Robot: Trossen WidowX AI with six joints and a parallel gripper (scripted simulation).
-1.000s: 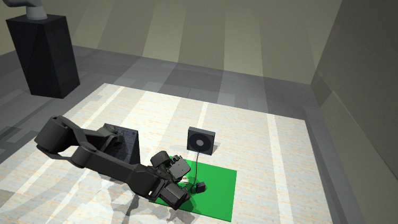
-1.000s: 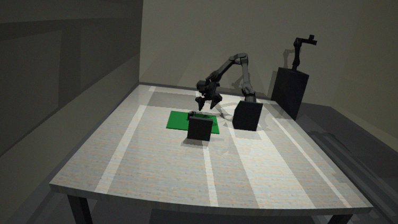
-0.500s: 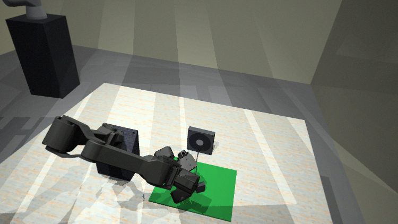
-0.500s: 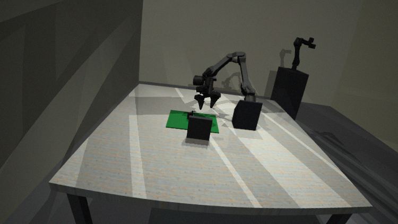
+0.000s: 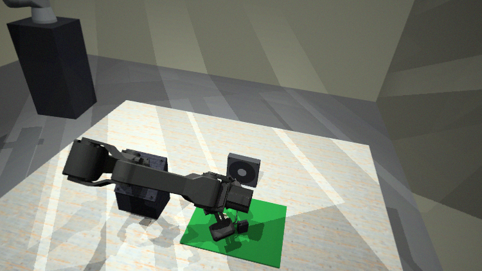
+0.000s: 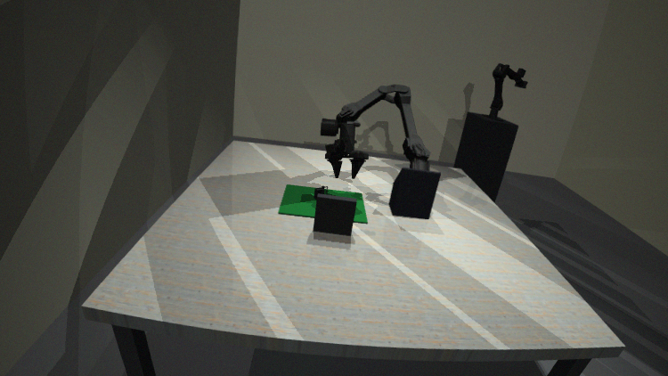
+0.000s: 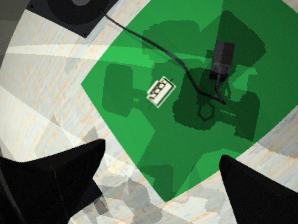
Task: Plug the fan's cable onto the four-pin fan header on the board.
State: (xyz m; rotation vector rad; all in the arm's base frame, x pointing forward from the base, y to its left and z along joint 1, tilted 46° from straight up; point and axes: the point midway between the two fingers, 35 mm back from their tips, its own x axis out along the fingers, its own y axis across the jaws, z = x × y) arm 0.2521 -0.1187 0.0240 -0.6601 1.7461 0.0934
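My gripper tip is now 90 mm short of the fan cable plug, 60 mm above it and 20 mm to the right of it. Also, from my gripper tip: white four-pin fan header (80 mm below, 60 mm to the left, 20 mm ahead); green board (100 mm below, 70 mm ahead, 50 mm to the left); black fan box (240 mm to the left, 60 mm ahead, 20 mm below).
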